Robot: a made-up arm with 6 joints.
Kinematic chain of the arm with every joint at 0, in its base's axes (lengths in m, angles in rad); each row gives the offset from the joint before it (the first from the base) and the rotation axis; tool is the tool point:
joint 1: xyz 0 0 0.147 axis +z
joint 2: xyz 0 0 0 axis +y
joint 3: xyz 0 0 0.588 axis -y
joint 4: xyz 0 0 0 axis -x
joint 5: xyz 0.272 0 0 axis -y
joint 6: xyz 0 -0.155 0 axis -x
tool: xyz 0 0 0
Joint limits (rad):
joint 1: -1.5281..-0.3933
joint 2: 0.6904..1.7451
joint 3: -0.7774..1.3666
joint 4: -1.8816..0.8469
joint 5: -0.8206..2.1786
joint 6: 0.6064..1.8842
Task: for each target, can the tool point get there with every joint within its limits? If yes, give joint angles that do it. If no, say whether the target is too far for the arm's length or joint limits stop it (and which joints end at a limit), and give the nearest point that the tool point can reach.
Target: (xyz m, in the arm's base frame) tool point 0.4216 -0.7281 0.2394
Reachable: yes | joints -0.8616 1.2868 0.9619 0.0990 1.1070 1.2869
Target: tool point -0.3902 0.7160 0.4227
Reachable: no: joint limits stop it (at a limit: joint 1, joint 2, joint 3, joint 4) | nearest point 0.2543 -0.0542 0.3146 | short by 1.010 m
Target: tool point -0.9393 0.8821 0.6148
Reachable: no: too far | nearest point -0.0770 -0.2796 0.3167 | short by 1.477 m
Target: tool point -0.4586 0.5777 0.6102
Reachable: no: joint limits stop it (at a limit: joint 1, joint 2, joint 3) | nearest point -0.0523 -0.2643 0.3152 | short by 0.980 m
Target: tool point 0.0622 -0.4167 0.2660
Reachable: yes | joints -1.1661 0.7919 -0.4248 -0.8100 1.3030 0.7337
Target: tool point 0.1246 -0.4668 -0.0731
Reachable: yes | joints -1.1432 1.4644 -0.0186 -1.0268 -0.4220 0.7540
